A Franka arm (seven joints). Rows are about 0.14 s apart.
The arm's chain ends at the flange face. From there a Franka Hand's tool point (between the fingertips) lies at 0.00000 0.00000 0.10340 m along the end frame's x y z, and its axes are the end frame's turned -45 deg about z.
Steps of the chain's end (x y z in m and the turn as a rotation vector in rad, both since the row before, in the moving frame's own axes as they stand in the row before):
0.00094 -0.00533 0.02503 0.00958 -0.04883 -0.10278
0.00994 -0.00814 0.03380 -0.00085 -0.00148 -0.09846
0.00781 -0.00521 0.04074 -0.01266 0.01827 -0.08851
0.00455 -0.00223 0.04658 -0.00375 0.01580 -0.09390
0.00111 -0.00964 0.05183 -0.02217 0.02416 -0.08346
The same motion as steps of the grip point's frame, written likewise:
0.00135 -0.00722 0.02490 0.04130 -0.02775 -0.10278
0.01261 0.00124 0.03380 0.00045 -0.00165 -0.09846
0.00972 0.00408 0.04071 -0.02187 0.00397 -0.08851
0.00574 0.00303 0.04657 -0.01382 0.00852 -0.09390
0.00789 -0.00265 0.05177 -0.03276 0.00141 -0.08346

